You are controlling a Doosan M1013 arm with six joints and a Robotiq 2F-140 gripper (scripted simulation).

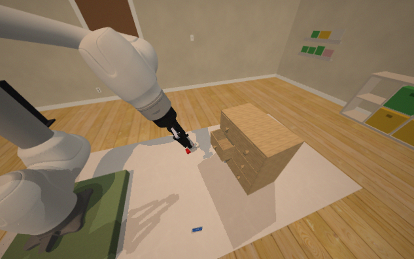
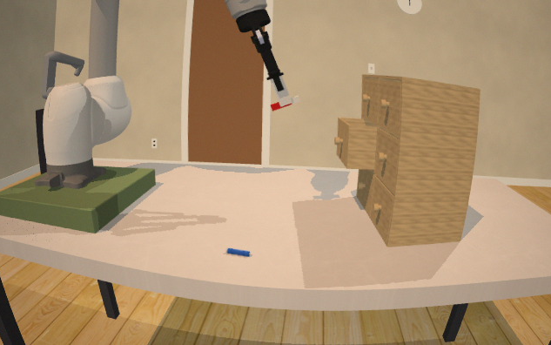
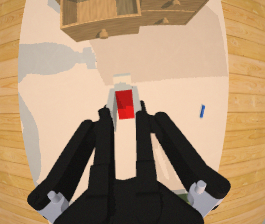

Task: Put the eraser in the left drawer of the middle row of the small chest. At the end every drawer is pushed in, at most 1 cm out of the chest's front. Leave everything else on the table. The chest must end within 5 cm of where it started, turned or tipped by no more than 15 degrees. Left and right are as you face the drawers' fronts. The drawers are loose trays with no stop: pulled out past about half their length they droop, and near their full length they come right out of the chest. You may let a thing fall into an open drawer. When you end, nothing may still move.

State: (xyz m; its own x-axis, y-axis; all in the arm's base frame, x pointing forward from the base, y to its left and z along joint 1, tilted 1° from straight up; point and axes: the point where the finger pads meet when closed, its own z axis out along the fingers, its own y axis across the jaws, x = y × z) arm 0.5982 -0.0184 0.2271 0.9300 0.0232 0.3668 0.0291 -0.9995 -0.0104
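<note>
Now: the white eraser 30 mm below my hand and 20 mm ahead of it. Also, from my hand: small blue stick: 270 mm below, 240 mm to the right, 70 mm behind.
</note>
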